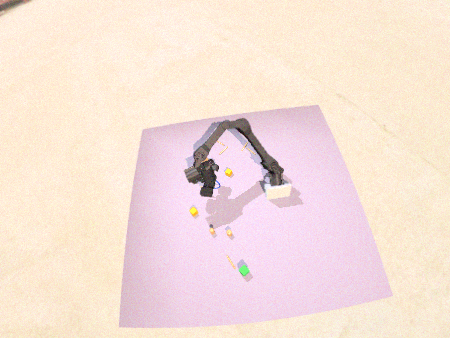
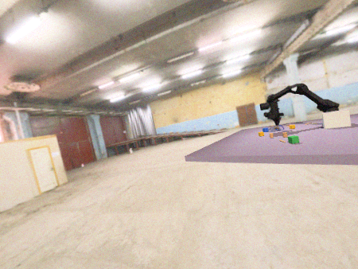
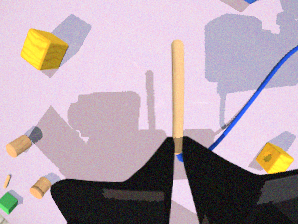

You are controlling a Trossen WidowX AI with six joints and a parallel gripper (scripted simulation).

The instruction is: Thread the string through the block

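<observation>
Right now the thin wooden stick is 1 cm ahead of my gripper tip. Round my gripper tip: yellow cube (9 cm behind, 12 cm to the right, 4 cm below); then blue cube (12 cm ahead, 10 cm to the right, 4 cm below); then round wooden button (5 cm ahead, 23 cm to the right, 5 cm below).
</observation>
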